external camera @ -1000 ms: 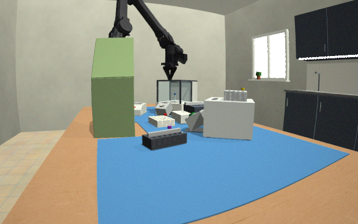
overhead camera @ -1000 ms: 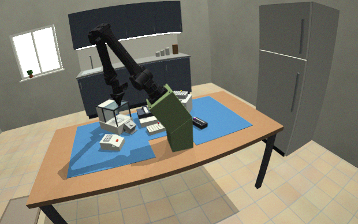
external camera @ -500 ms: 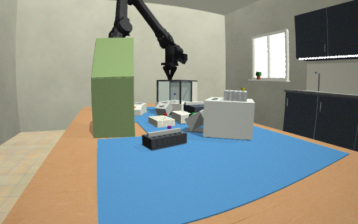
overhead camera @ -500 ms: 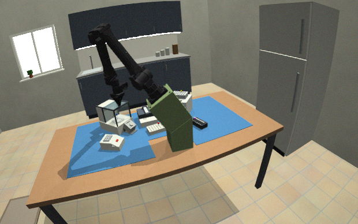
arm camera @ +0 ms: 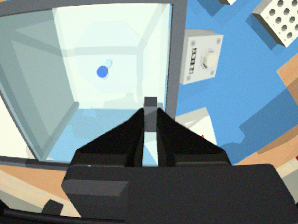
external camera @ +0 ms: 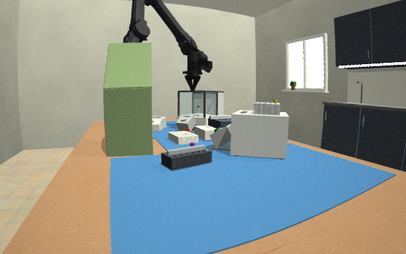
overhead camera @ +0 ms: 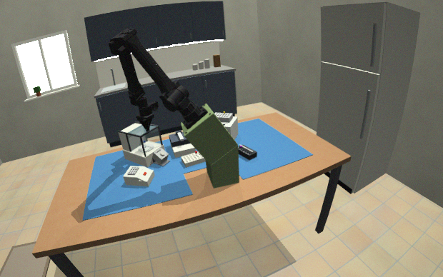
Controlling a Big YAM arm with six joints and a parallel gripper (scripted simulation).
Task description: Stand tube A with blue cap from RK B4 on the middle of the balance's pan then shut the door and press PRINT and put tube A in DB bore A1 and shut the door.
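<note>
The white round key is 70 mm behind my hand, 60 mm to the right of it and 150 mm below it. The rest, counted from my hand: dark spectrophotometer 70 mm ahead, 210 mm to the right, 150 mm below; then dry block DB 190 mm behind, 110 mm to the left, 190 mm below; then tube rack RK 120 mm behind, 230 mm to the right, 210 mm below.
</note>
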